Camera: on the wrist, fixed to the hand. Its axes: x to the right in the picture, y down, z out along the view.
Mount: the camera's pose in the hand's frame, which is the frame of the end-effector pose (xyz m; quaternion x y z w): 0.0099 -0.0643 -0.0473 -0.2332 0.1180 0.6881 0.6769
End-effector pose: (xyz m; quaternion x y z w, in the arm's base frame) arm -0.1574 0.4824 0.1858 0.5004 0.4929 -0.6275 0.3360
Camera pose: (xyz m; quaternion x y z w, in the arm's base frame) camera -0.2049 0.5468 0.1938 0.6736 0.1753 -0.0196 0.7178
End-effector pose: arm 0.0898 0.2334 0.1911 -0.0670 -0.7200 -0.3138 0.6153
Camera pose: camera 0.0964 0.1542 0.1787 -0.6473 -0.2955 0.0352 0.7018
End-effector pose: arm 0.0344 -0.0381 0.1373 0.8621 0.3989 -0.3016 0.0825
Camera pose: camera 0.0134 0.0293 0.1759 0.8743 -0.2431 0.0474 0.4173
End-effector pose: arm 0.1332 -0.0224 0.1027 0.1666 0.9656 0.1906 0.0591
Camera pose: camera 0.0963 -0.0915 0.1208 -0.7409 -0.5015 -0.4145 0.1662
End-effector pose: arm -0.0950 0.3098 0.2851 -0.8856 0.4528 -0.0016 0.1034
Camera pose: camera -0.0422 0.3298 0.3424 0.3118 -0.9285 -0.0712 0.1889
